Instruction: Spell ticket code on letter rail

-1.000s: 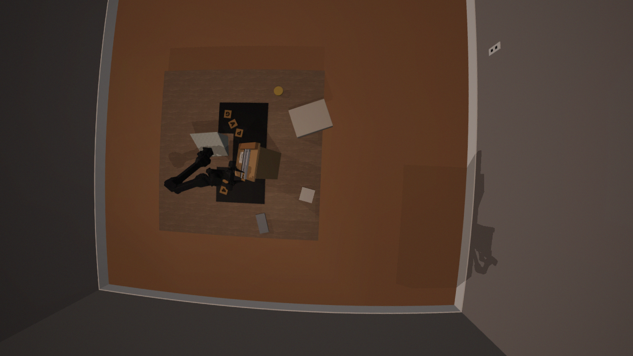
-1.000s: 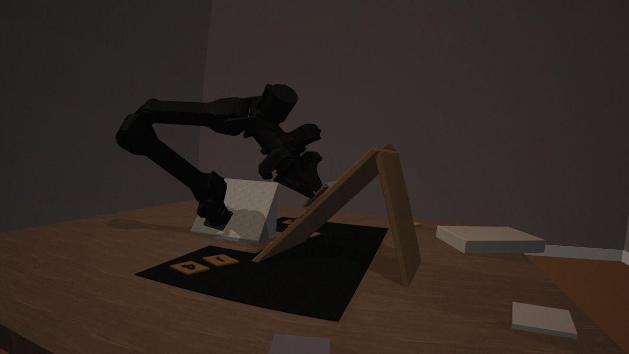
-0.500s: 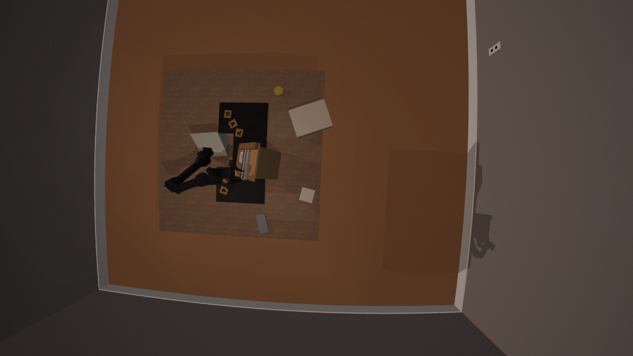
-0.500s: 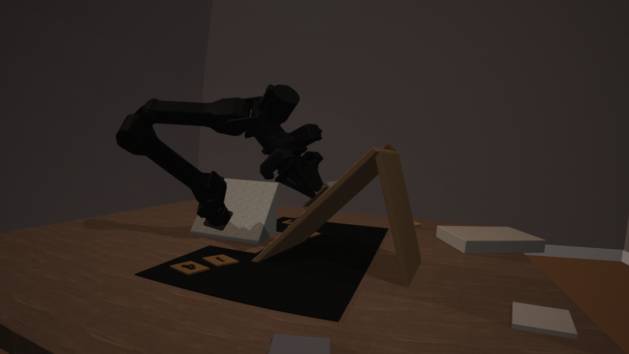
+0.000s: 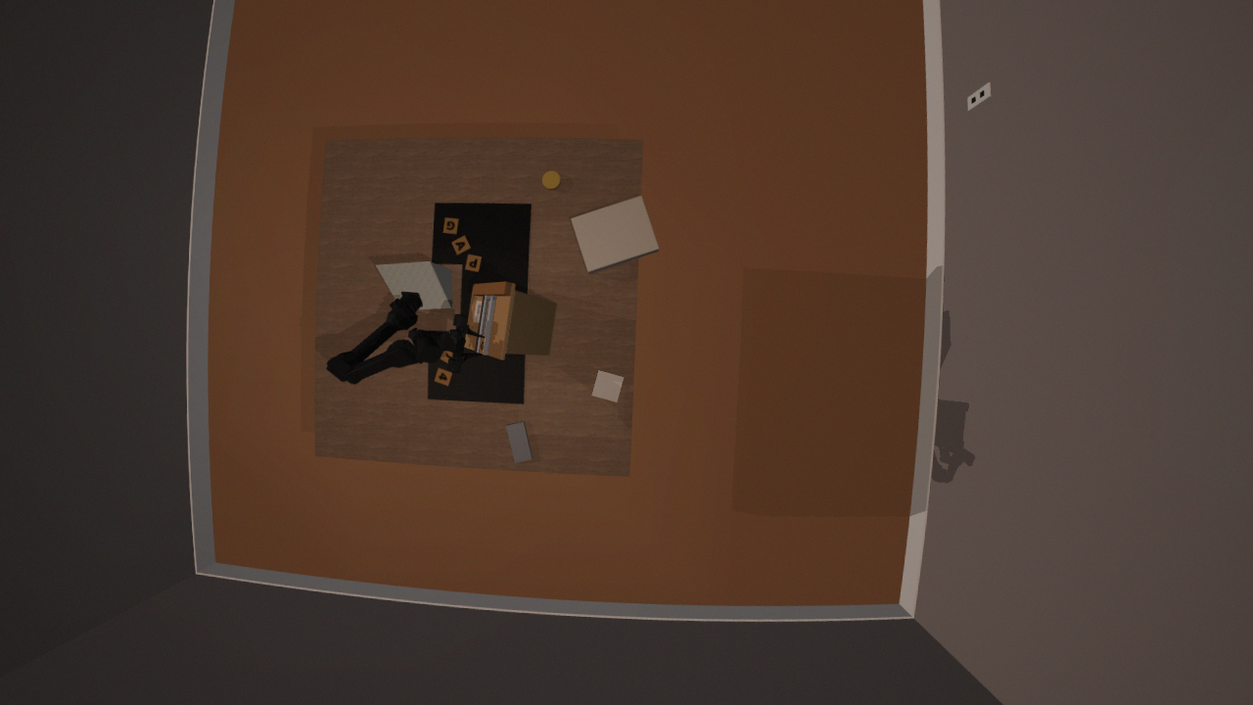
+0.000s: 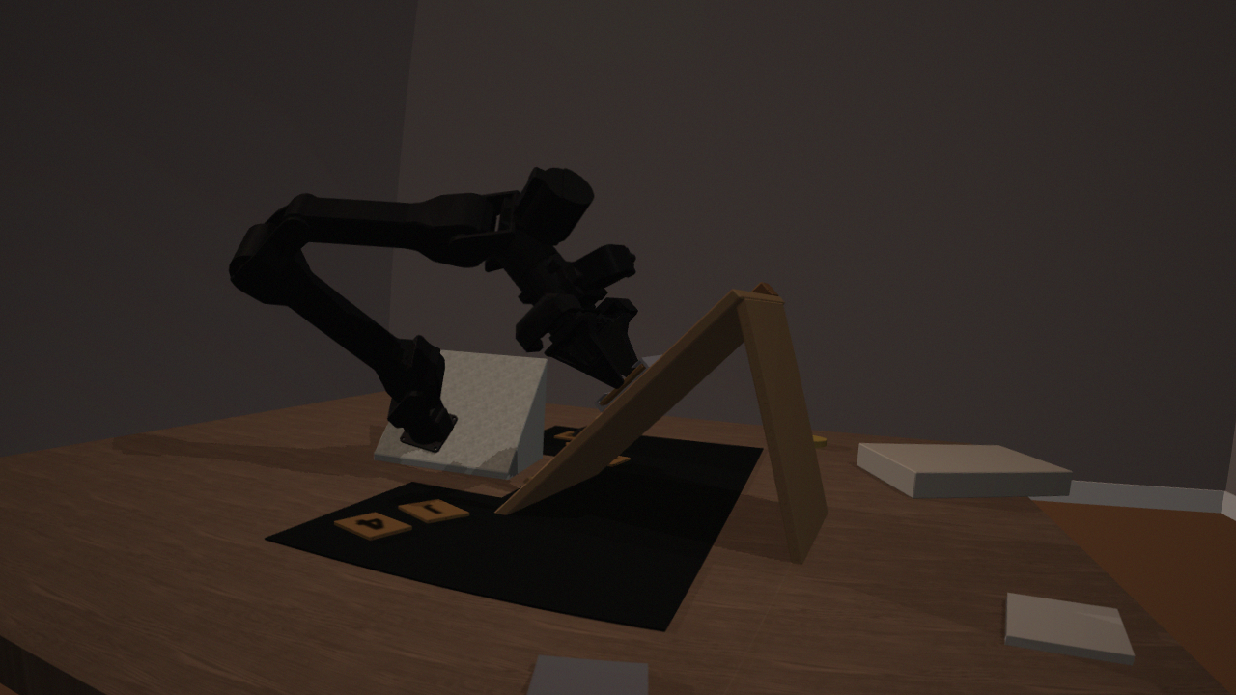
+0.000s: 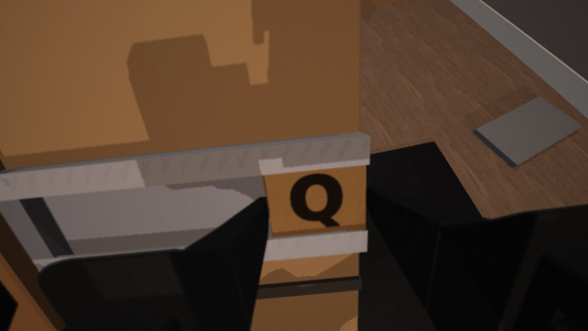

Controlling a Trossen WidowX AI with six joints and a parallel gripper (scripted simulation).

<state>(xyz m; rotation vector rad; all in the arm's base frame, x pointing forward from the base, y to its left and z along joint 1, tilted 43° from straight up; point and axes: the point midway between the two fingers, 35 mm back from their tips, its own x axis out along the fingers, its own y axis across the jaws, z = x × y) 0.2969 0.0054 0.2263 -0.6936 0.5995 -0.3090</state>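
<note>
Now: the white ticket 6 cm behind my gripper tip, 12 cm to the left of it and 8 cm below it. Round my gripper tip: black mat: 13 cm behind, 17 cm to the left, 16 cm below; then q tile: right at my gripper tip; then j tile: 20 cm behind, 6 cm to the right, 15 cm below.
</note>
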